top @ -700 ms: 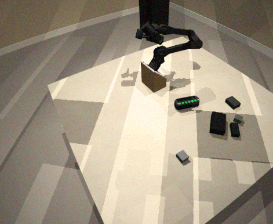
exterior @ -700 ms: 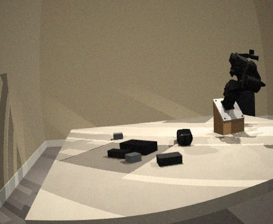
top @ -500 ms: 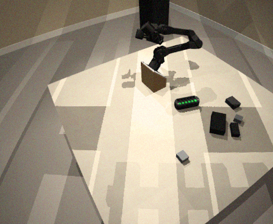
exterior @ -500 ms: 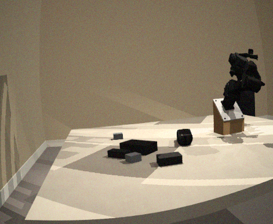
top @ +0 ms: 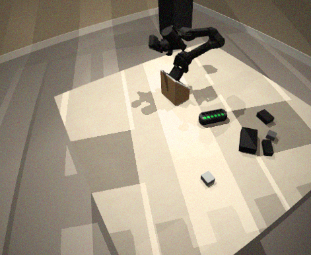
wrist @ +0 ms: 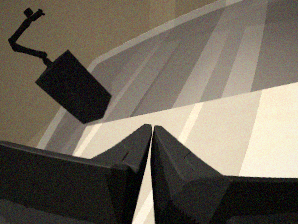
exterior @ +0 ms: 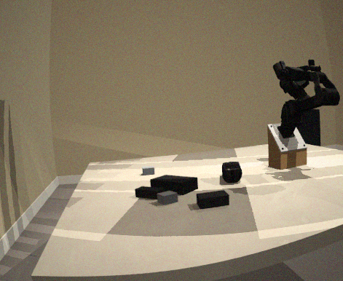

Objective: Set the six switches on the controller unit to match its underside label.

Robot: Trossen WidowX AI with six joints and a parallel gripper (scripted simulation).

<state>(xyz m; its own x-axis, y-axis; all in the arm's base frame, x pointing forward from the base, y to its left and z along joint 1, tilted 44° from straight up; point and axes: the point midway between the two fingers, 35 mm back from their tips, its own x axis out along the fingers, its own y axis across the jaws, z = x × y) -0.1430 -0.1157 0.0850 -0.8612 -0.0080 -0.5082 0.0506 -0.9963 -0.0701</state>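
Right now the black block is 680 mm ahead of my gripper tip, 110 mm to the left of it and 260 mm below it.
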